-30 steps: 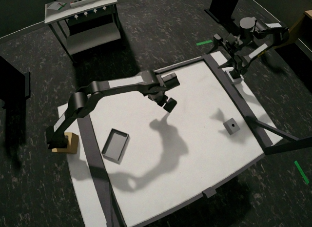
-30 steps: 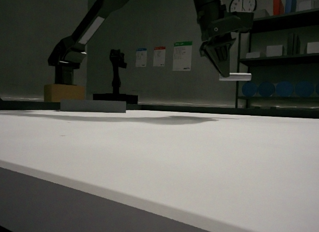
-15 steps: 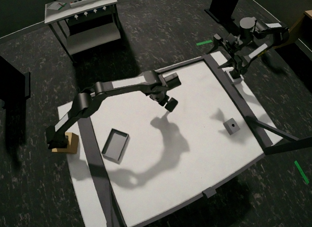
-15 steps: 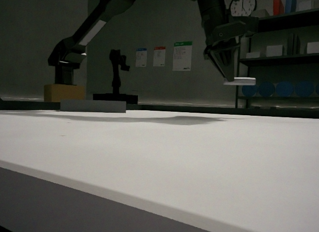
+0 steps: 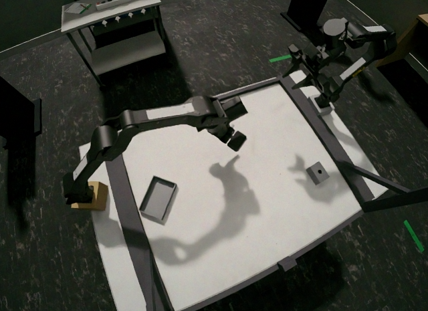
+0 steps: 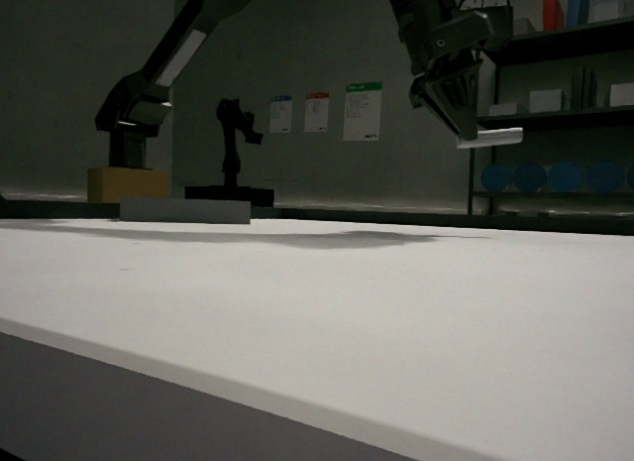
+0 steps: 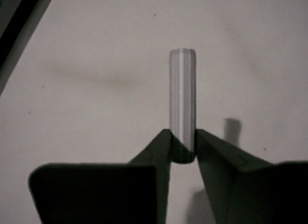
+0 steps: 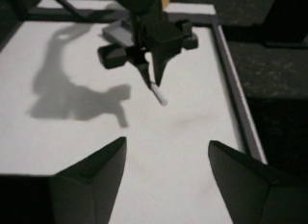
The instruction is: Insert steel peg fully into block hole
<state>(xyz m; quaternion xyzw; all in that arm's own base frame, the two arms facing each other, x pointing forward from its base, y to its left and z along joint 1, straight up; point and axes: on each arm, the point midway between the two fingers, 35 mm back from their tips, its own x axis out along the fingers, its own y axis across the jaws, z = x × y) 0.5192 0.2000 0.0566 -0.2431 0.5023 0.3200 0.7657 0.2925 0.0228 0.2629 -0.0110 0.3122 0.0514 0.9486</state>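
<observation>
The steel peg lies 23 cm to the left of my right hand and 21 cm below it. The rest, counted from my right hand: shallow grey tray 57 cm to the left, 30 cm below, 11 cm behind; grey block 29 cm behind, 28 cm below, 6 cm to the right.
</observation>
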